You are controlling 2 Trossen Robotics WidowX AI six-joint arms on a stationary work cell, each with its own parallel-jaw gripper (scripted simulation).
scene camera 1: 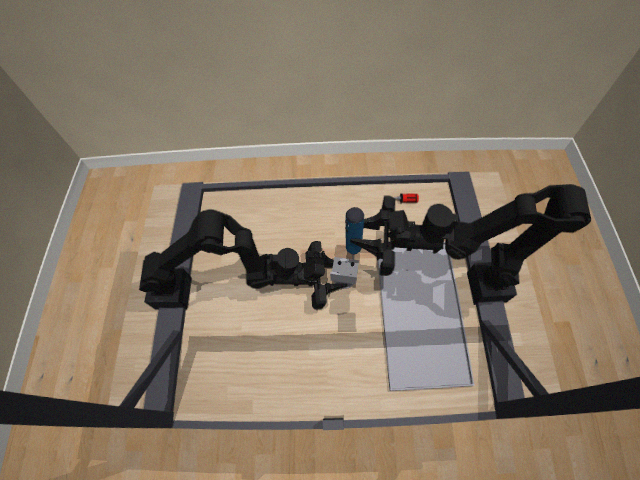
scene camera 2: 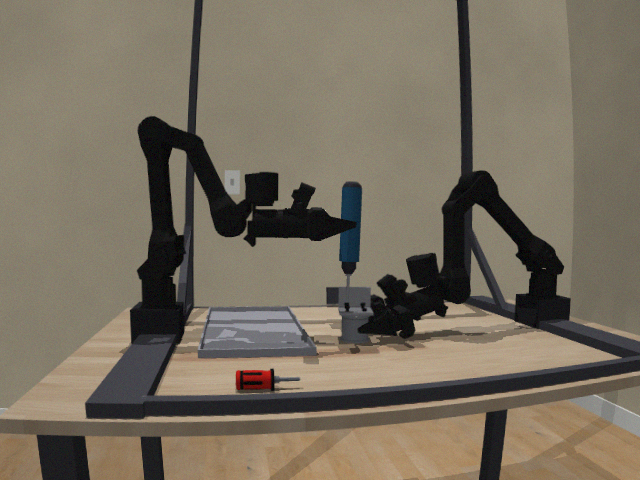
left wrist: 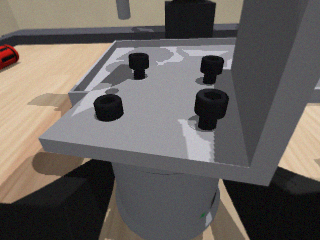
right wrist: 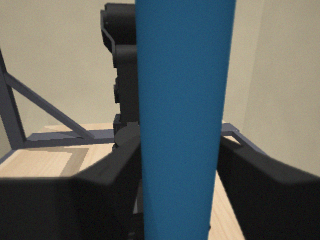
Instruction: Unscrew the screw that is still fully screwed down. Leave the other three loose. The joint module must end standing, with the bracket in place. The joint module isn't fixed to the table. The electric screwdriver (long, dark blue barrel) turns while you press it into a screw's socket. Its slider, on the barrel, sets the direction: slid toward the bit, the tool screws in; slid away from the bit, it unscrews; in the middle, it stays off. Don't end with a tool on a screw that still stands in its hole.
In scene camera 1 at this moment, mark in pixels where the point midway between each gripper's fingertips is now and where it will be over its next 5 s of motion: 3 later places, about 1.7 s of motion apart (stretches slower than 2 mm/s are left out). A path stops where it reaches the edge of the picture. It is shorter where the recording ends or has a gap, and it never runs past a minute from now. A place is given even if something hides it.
The left gripper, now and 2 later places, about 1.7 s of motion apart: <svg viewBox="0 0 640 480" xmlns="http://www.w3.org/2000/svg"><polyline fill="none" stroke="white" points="345,275 333,273 307,258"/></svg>
The right gripper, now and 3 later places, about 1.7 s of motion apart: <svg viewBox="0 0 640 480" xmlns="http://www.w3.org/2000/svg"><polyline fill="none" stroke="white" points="350,232 337,235 336,236 336,235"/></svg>
